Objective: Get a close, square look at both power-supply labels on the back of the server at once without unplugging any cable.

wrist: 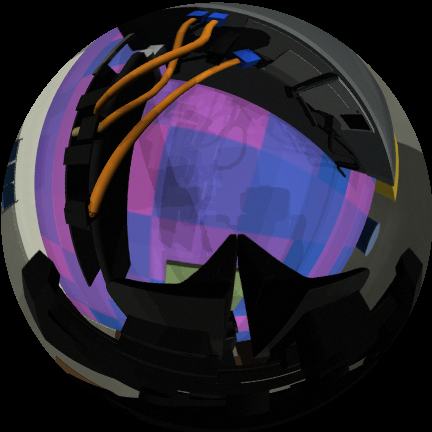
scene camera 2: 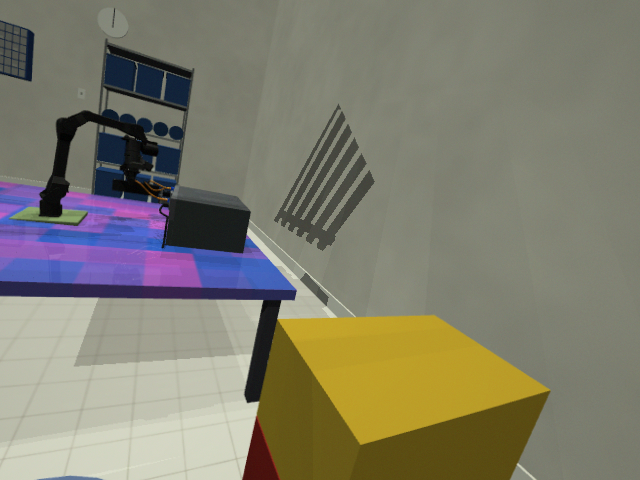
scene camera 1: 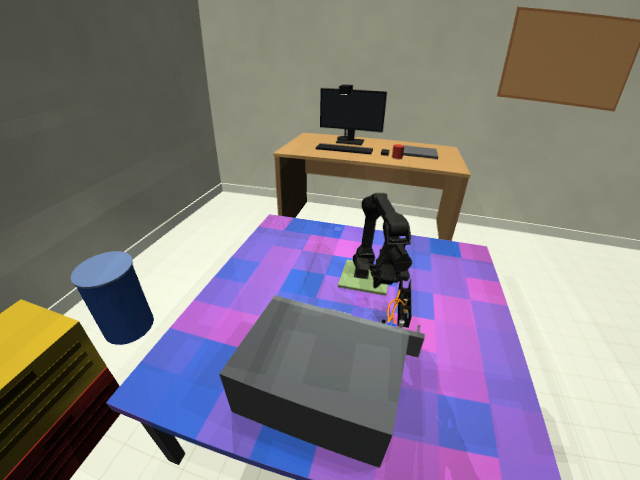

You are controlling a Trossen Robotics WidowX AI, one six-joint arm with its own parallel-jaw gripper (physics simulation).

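Places are measured from the arm's base along level axes (x back, y right, z up), in centimetres.
Pixels of known places: gripper, fingertip midpoint: [wrist: 235, 239] [scene camera 2: 130, 186] [scene camera 1: 374, 287]; arm's base, origin of the base link: [scene camera 2: 50, 215] [scene camera 1: 361, 274].
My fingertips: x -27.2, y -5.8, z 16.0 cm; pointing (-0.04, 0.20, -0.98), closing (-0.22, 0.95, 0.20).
Ahead of a thing's pixels: the offset from my fingertips to its middle. "*": to the spot under its first point. Level surfaces: height alone.
The server [scene camera 1: 315, 356] [scene camera 2: 206, 222] [wrist: 280, 87] is a dark grey box on the patterned table {dz -17.1 cm} [scene camera 1: 465, 423] [scene camera 2: 232, 273]. Its back faces the arm. Orange cables {* dy -7.2, dx -7.1, dz -1.9 cm} [scene camera 1: 391, 308] [scene camera 2: 147, 192] [wrist: 150, 112] run from blue plugs to a black hinged cable arm [scene camera 1: 405, 308] [wrist: 112, 215] behind the server. In the wrist view, two power-supply panels {dy +8.1, dx -16.1, dz -2.0 cm} [wrist: 335, 97] show at a steep slant at the right end of the back, with black cords {* dy +12.2, dx -12.7, dz -4.8 cm} [wrist: 330, 137] hanging there. No label is readable. My gripper [wrist: 235, 240] is shut and empty, its fingertips together, near the cable arm.
The arm stands on a green base plate [scene camera 1: 347, 283] [scene camera 2: 20, 215]. A blue bin [scene camera 1: 116, 304] and a yellow cabinet [scene camera 1: 41, 335] [scene camera 2: 403, 361] stand beside the table. Behind are a wooden desk [scene camera 1: 372, 167] with a monitor [scene camera 1: 352, 110] and a shelf rack [scene camera 2: 187, 90].
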